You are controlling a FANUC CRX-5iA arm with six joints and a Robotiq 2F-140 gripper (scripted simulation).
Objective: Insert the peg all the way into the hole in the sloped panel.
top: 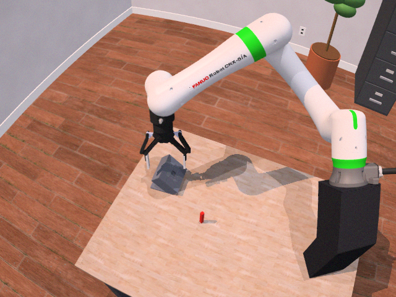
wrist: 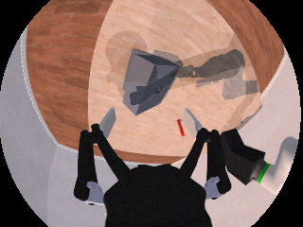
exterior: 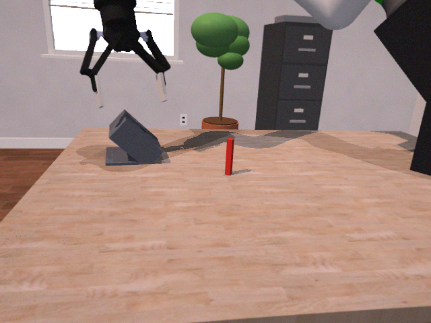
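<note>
Right now the red peg is 180 mm behind my hand, 160 mm to the left of it and 100 mm below it.
</note>
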